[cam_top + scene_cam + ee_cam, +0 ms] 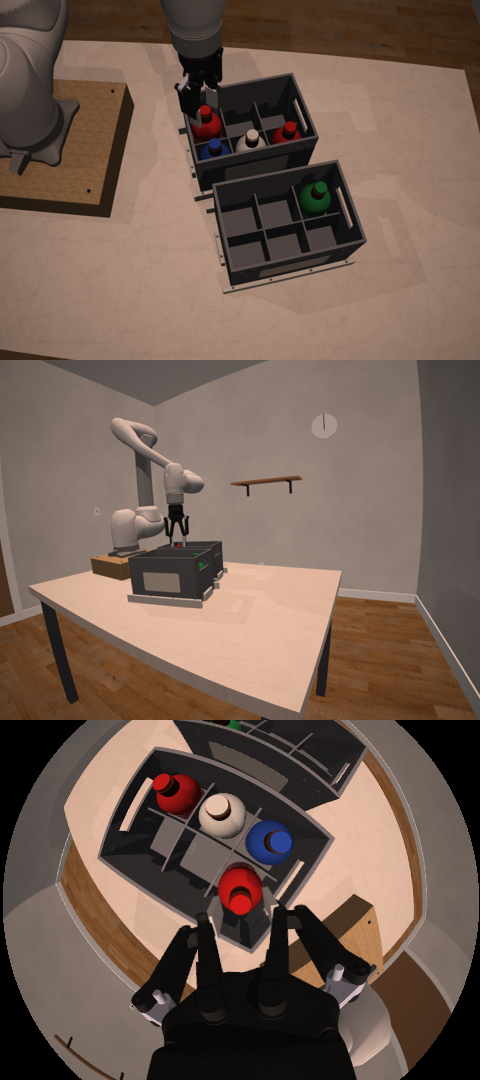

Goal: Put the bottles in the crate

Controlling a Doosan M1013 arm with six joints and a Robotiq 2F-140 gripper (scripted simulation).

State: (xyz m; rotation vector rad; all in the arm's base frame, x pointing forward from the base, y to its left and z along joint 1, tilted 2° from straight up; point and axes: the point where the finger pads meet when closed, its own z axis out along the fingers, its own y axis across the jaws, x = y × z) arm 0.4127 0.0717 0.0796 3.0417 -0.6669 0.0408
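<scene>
My hand is 90 mm above the blue bottle, 80 mm to the left of it and 40 mm short of it. Also, from my hand: green bottle: 270 mm ahead, 150 mm to the right, 90 mm below; pick list: 170 mm below, 130 mm to the left, 40 mm ahead; white bottle: 120 mm ahead, 90 mm below, 50 mm to the right.
</scene>
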